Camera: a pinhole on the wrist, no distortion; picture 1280 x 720 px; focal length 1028.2 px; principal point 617.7 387.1 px. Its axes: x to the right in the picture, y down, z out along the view. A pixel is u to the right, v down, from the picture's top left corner.
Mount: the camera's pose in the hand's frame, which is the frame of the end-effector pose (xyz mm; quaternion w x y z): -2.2 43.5 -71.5 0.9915 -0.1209 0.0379 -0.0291
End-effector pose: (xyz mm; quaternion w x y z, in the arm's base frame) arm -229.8 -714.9 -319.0 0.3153 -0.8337 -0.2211 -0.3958
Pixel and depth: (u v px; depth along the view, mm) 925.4 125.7 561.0
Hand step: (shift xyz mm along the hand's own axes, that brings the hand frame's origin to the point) 204.1 27.3 494.6
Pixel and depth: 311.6 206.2 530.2
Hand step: -120.3 89.6 475.0
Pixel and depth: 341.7 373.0 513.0
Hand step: -97.5 167.8 436.1
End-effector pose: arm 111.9 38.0 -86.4 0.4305 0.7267 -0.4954 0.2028
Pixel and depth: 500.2 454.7 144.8
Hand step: -6.3 88.2 67.5
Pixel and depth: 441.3 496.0 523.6
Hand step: -45.9 227.6 428.0
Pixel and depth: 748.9 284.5 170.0
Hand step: 32.5 66.0 95.7
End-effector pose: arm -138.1 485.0 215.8 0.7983 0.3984 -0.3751 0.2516
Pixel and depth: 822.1 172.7 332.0
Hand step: 87.4 50.9 262.1
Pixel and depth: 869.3 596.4 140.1
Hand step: 44.8 102.1 54.9
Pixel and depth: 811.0 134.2 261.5
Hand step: 65.1 40.0 193.8
